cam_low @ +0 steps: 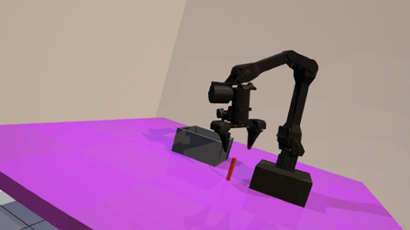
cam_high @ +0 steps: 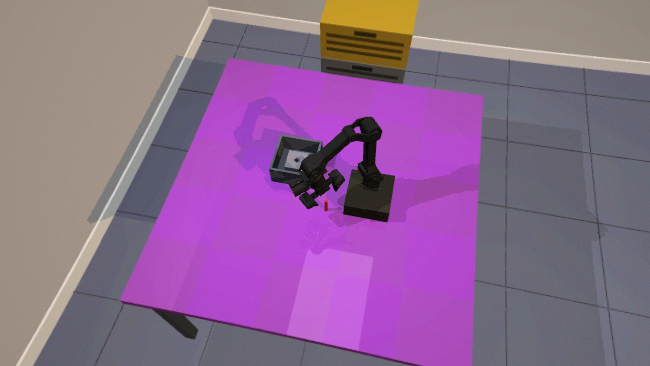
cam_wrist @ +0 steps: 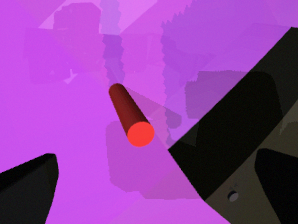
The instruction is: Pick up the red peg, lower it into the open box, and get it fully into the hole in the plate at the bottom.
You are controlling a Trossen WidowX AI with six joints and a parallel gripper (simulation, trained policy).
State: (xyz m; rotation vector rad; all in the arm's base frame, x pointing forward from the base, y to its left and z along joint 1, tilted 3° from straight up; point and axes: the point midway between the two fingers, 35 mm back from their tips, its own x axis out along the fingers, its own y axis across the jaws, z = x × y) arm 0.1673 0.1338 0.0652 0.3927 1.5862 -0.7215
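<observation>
The red peg lies 70 mm below my gripper tip. Also, from my gripper tip: grey box (180 mm ahead, 180 mm to the right, 80 mm below); plate (180 mm ahead, 180 mm to the right, 60 mm below).
</observation>
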